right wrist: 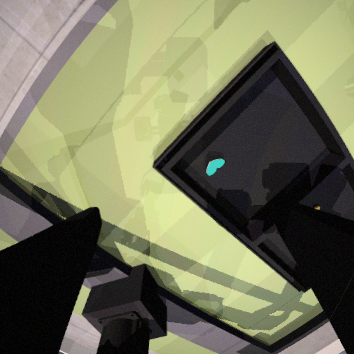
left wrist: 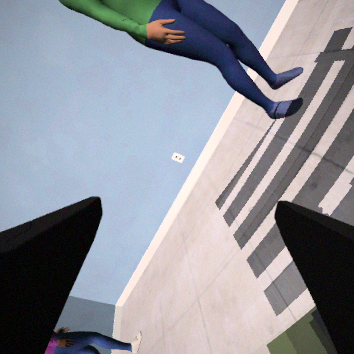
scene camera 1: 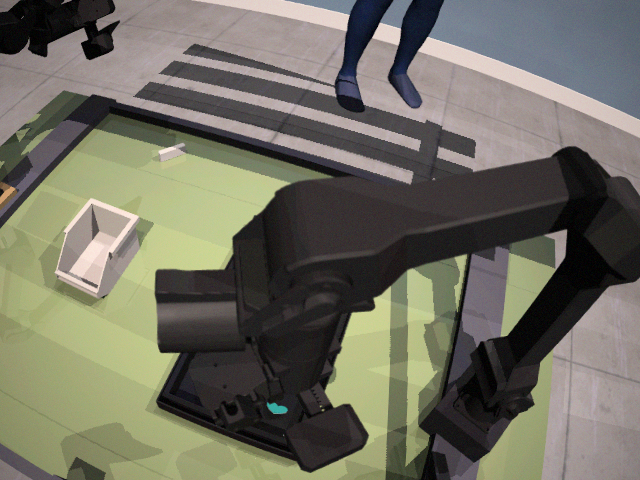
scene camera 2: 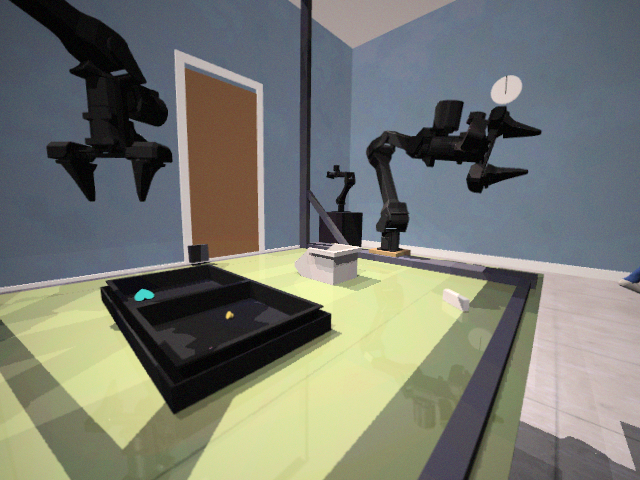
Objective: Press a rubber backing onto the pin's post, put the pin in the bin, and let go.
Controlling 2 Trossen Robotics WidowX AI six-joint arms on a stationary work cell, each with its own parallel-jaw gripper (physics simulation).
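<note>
A teal heart-shaped pin lies in one compartment of the black two-part tray. A small yellow piece, which looks like a rubber backing, lies in the other compartment with a tiny pink piece. The pin's post cannot be made out. The pale bin stands apart from the tray. My right gripper is open and empty, pointing down above the tray's side. My left gripper is open and empty, raised far from the tray.
A small white block lies near the table's raised edge. A small dark box stands behind the tray. In scene camera 1 my right arm stretches over the table and hides much of the tray.
</note>
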